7 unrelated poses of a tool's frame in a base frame.
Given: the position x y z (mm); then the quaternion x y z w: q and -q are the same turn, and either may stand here.
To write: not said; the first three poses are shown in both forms.
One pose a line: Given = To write
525 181 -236 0.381 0.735 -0.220 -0.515 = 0.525 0.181 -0.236 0.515 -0.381 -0.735 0.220
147 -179 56 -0.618 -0.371 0.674 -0.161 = 0.147 -0.179 0.056 0.161 0.618 0.371 -0.674
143 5 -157 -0.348 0.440 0.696 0.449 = 0.143 0.005 -0.157 0.449 -0.348 0.440 0.696
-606 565 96 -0.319 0.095 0.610 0.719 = -0.606 0.565 0.096 0.719 -0.319 0.095 0.610
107 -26 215 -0.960 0.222 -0.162 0.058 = 0.107 -0.026 0.215 0.058 -0.960 0.222 -0.162
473 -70 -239 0.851 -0.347 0.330 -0.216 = 0.473 -0.070 -0.239 0.216 -0.851 0.347 -0.330
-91 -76 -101 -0.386 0.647 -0.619 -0.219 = -0.091 -0.076 -0.101 0.219 0.386 -0.647 0.619
